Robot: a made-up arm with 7 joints.
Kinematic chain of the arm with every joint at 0, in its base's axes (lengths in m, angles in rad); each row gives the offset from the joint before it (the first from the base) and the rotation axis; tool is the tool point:
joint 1: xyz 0 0 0.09 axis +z
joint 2: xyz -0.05 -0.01 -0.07 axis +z
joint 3: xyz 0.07 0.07 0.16 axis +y
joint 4: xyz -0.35 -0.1 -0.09 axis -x
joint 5: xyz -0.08 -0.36 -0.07 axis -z
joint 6: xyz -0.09 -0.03 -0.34 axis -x
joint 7: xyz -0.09 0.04 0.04 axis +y
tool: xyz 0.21 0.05 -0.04
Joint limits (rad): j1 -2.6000..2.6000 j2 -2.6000..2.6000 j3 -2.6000..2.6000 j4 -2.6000..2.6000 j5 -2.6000..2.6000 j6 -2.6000..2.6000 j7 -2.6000..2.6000
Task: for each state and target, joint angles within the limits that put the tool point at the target. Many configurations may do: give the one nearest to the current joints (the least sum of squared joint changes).
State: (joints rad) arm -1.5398 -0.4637 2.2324 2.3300 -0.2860 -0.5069 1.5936
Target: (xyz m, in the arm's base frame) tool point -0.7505 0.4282 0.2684
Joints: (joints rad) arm -2.1540 -1.0308 2.4644 2.1133 -0.0768 -0.5309 1.3500
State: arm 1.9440 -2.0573 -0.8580 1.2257 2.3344 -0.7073 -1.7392
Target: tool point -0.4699 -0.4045 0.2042
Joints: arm 2.0136 -1.8746 -0.0915 1.3888 1.7834 -1.1261 -1.3944
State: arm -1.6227 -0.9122 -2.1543 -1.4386 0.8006 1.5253 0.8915
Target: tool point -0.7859 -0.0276 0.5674
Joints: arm -2.0588 -1.1476 -2.6000 -0.9143 0.6590 1.2673 0.0776
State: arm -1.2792 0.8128 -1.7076 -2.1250 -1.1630 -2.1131 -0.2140
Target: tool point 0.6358 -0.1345 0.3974
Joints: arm -1.4276 0.6096 -2.5140 -1.5975 -1.1353 -2.0717 -0.3933
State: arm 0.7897 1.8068 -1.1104 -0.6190 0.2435 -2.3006 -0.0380
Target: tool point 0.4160 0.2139 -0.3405
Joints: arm 0.5906 1.5871 -0.6692 0.1817 0.1892 -2.2443 0.1073
